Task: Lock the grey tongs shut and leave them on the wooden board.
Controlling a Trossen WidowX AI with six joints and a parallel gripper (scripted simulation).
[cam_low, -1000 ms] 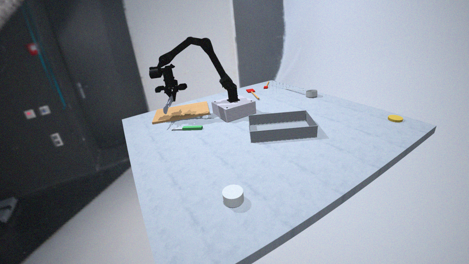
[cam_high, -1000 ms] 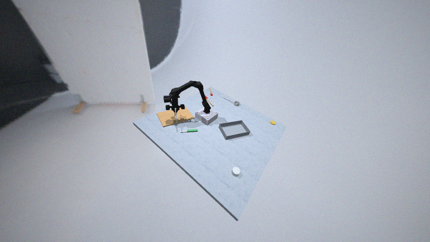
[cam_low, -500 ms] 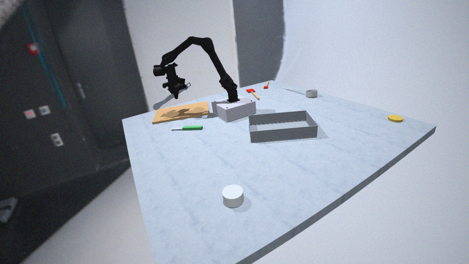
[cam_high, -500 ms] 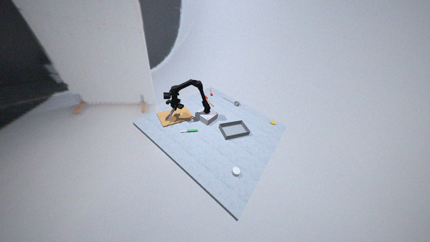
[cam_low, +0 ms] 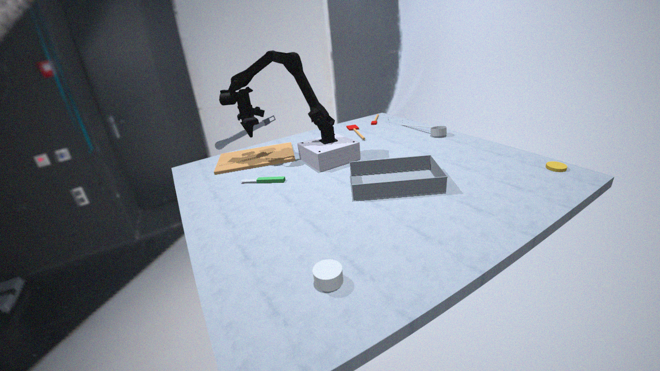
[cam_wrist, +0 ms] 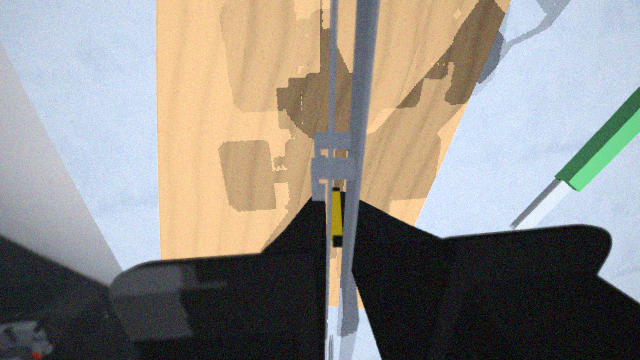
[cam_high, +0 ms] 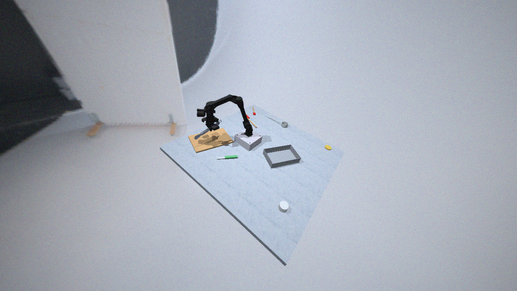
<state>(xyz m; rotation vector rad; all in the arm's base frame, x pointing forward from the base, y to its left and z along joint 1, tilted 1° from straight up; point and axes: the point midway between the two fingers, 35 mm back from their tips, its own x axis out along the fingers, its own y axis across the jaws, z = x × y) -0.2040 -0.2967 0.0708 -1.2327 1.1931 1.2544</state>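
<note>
Right now the wooden board is 100 mm below my gripper tip. Also, from my gripper tip: white cylinder 900 mm ahead, 10 mm to the right, 90 mm below; red hammer 60 mm behind, 560 mm to the left, 100 mm below; grey roasting tin 580 mm ahead, 380 mm to the left, 80 mm below.
</note>
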